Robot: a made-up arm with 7 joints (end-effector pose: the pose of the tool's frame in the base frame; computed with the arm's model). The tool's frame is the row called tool.
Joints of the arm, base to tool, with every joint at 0 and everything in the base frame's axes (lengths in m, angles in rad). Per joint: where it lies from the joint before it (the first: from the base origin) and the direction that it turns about. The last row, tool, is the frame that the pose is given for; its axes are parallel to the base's.
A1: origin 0 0.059 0 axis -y
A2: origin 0 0.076 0 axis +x
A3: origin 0 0 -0.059 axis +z
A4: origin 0 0 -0.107 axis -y
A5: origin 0 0 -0.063 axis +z
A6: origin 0 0 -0.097 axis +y
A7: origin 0 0 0 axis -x
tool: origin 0 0 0
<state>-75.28 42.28 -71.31 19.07 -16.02 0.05 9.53</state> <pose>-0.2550 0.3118 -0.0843 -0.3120 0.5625 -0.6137 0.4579</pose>
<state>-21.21 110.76 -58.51 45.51 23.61 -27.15 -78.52</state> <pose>0.0583 0.4296 -0.0145 0.7335 -0.3601 -0.4802 0.3189</pose>
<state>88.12 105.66 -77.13 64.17 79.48 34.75 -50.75</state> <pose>0.0726 0.3999 0.0297 0.5551 -0.3192 0.4622 0.6135</pose>
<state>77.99 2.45 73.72 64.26 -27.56 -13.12 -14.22</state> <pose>0.2327 0.2833 -0.0082 0.2218 -0.7225 0.5975 0.2680</pose>
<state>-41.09 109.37 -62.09 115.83 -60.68 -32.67 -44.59</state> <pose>-0.0071 0.2680 -0.1107 -0.3225 -0.4277 -0.7860 0.3086</pose>
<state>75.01 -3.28 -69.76 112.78 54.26 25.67 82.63</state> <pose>0.1059 -0.0091 0.0245 0.5313 0.0251 0.8455 0.0474</pose>
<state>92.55 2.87 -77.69 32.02 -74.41 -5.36 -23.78</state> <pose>0.3043 0.0673 0.0317 -0.6246 0.4737 0.5971 0.1703</pose>
